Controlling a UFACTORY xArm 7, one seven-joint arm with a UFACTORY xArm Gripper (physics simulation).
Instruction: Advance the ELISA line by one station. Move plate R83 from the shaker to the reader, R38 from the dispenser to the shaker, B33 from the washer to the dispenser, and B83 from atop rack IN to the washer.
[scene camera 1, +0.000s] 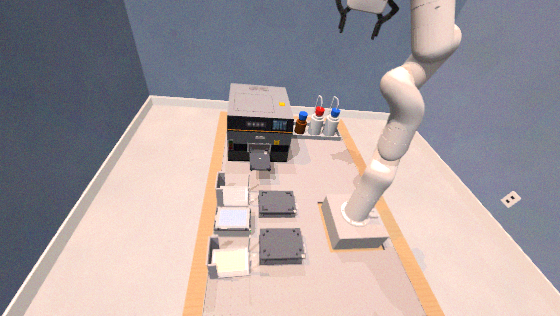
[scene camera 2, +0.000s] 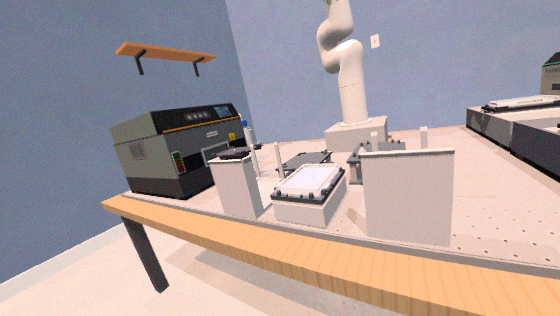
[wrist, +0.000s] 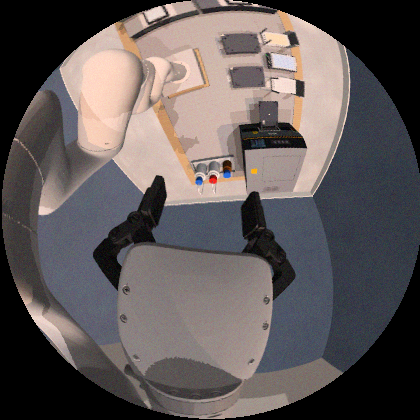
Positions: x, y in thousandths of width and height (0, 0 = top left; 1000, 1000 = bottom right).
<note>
My gripper (wrist: 492, 456) is open, holding nothing. I also see a pale blue well plate (scene camera 2: 551, 565) and a cream plate (scene camera 1: 410, 828).
</note>
